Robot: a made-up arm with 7 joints. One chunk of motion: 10 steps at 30 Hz.
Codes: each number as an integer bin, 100 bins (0 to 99) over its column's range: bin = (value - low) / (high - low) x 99, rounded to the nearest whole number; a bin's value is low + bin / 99 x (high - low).
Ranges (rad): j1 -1.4..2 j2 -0.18..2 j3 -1.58..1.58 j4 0..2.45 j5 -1.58..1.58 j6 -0.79..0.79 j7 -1.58..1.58
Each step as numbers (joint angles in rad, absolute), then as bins.
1 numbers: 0.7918 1.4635 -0.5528 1.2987 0.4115 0.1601 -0.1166
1 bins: 64 75 32 52 62 60 46
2 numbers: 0.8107 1.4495 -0.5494 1.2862 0.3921 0.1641 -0.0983
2 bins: 64 74 32 52 62 60 46
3 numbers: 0.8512 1.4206 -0.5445 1.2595 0.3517 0.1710 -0.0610
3 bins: 66 73 32 51 61 60 48
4 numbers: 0.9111 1.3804 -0.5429 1.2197 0.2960 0.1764 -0.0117
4 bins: 67 71 32 49 59 61 49
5 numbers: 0.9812 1.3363 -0.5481 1.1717 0.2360 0.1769 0.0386
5 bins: 69 69 32 47 57 61 51
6 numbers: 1.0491 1.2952 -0.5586 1.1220 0.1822 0.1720 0.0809
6 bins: 71 67 32 45 55 60 52
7 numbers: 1.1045 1.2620 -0.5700 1.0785 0.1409 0.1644 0.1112
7 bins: 73 65 32 44 54 60 53
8 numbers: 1.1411 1.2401 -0.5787 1.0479 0.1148 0.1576 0.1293
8 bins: 74 64 31 42 53 59 54
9 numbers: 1.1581 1.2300 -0.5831 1.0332 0.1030 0.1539 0.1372
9 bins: 74 64 31 42 53 59 54
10 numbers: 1.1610 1.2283 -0.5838 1.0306 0.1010 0.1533 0.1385
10 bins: 75 64 31 42 53 59 54
